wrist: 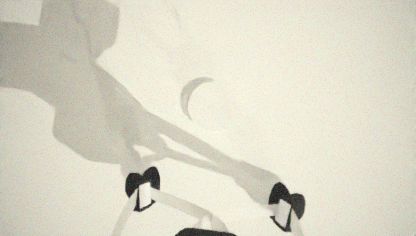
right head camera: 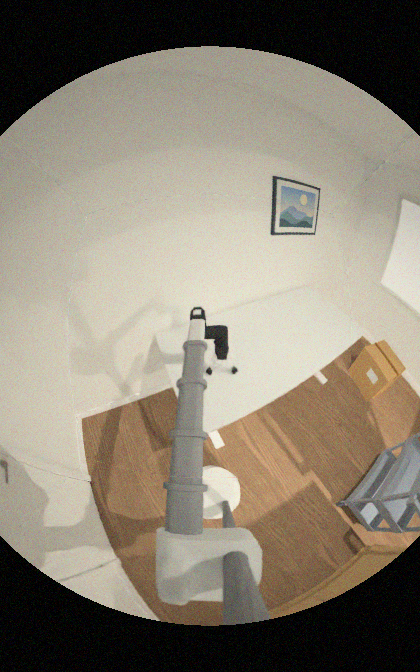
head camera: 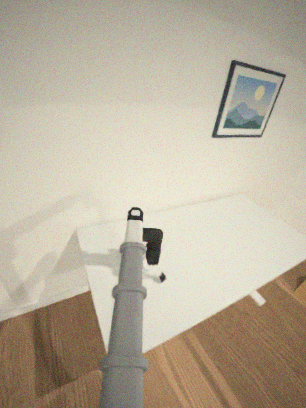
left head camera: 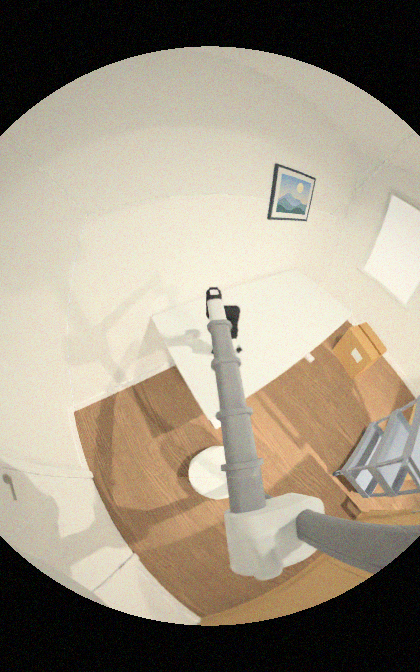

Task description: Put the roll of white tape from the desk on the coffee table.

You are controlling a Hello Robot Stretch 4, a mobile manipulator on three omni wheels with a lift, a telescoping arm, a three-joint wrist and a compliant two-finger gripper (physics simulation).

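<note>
The white desk stands against the wall. In the wrist view the roll of white tape shows faintly on the desk as a pale disc with a crescent shadow at its left. It is hard to make out in the head views. My gripper is open over the desk, its black-tipped fingers wide apart with no object between them. In the wrist view the tape lies above the line between the fingertips. A round white top stands low before the desk; whether it is the coffee table I cannot tell.
A cardboard box stands on the wooden floor by the desk's right end. A grey rack stands at the right. A framed picture hangs on the wall behind. My arm's shadow falls across the desk's left part and the wall.
</note>
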